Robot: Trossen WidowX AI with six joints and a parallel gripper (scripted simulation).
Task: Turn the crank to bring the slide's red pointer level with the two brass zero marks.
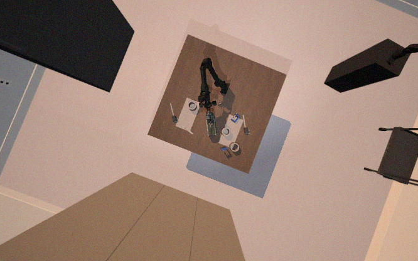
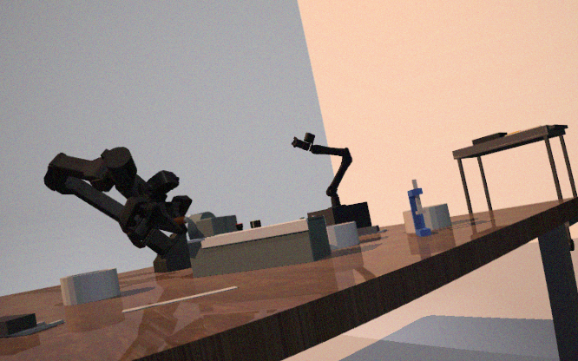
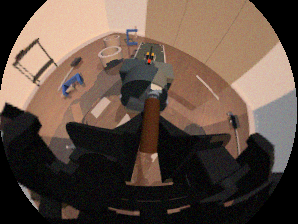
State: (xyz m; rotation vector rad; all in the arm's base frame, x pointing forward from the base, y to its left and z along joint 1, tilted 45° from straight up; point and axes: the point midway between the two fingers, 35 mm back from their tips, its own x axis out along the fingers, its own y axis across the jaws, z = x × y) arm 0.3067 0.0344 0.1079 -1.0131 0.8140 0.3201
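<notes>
Now: gripper tip 10 cm short of the red pointer, 8 cm to the right of it and 1 cm above it. Round my gripper tip: crank handle 3 cm above, 1 cm to the right, 1 cm behind; thin white rod 31 cm ahead, 11 cm to the right, 9 cm below.
</notes>
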